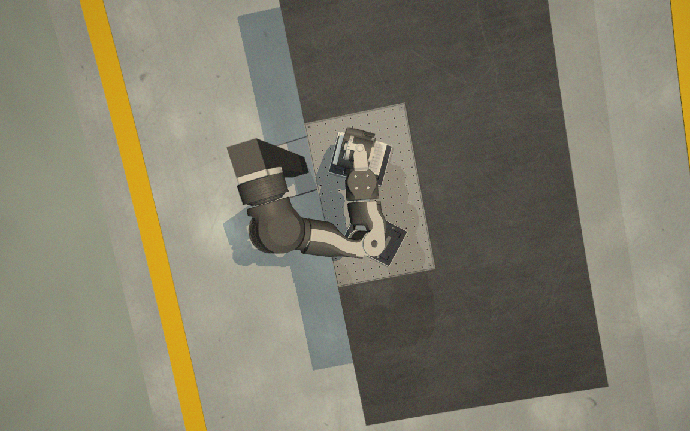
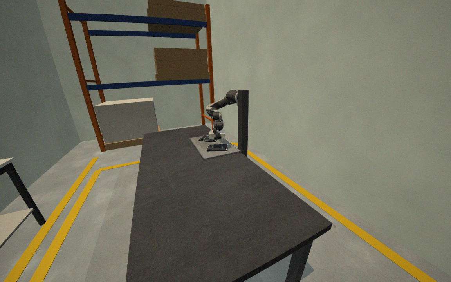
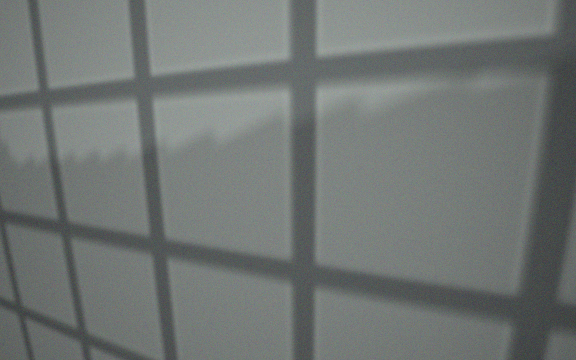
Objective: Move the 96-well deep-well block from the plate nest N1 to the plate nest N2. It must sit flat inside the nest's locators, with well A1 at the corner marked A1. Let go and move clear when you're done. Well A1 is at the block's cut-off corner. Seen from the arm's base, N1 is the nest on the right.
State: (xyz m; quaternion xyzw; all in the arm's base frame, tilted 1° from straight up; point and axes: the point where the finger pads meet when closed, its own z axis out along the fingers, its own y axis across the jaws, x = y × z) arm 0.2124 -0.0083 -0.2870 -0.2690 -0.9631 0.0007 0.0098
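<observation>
Right now my hand is 4 cm past the A1 corner mark, 15 cm to the left of it and 10 cm above it. Also, from my hand: cream 96-well deep-well block (2 cm above).
</observation>
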